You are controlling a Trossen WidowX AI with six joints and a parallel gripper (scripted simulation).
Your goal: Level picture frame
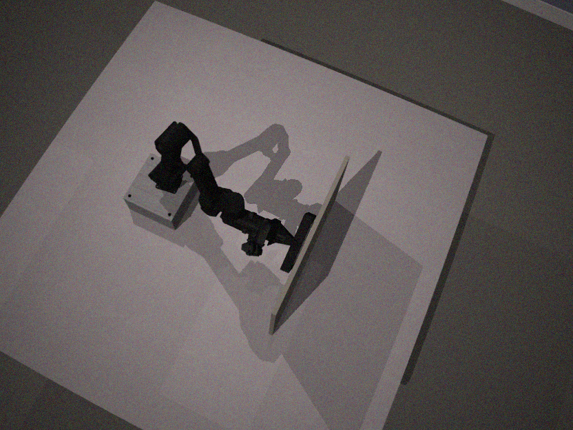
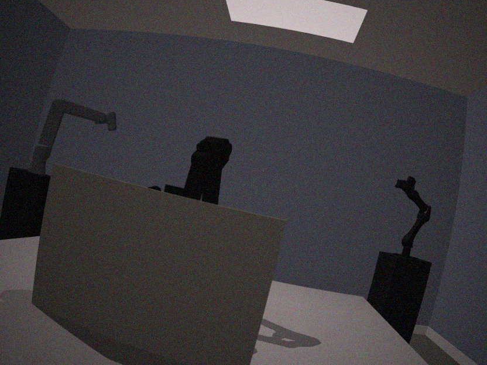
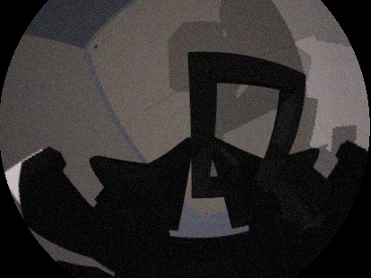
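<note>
Right now the picture frame is 5 cm below my gripper tip, 2 cm to the left of it and 1 cm ahead of it. Round my gripper tip: beige wall panel (6 cm below, 2 cm to the left, 2 cm ahead).
</note>
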